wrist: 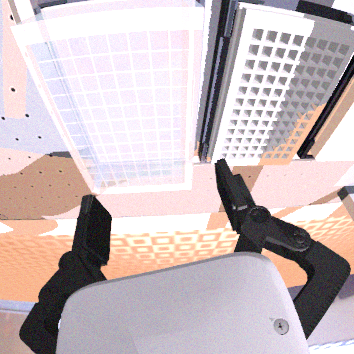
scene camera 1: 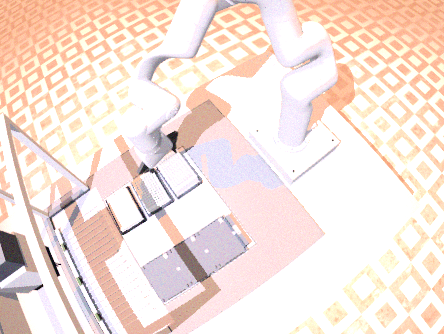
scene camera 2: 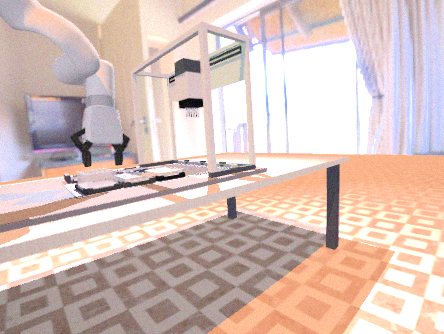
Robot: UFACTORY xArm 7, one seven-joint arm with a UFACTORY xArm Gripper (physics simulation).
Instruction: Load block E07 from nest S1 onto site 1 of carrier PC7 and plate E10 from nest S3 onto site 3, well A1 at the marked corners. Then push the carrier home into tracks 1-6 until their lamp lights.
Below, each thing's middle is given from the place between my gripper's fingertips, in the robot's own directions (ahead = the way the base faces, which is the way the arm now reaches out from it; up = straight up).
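There is the dotted well plate point(scene camera 1: 152, 194), which sits 90 mm ahead of my hand, 50 mm below it and 50 mm to the left of it. The grey carrier point(scene camera 1: 218, 243) is 310 mm to the left of my hand, 50 mm ahead of it and 50 mm below it. As for the pipetting head point(scene camera 2: 188, 85), I find it 260 mm above my hand, 400 mm ahead of it and 220 mm to the left of it.
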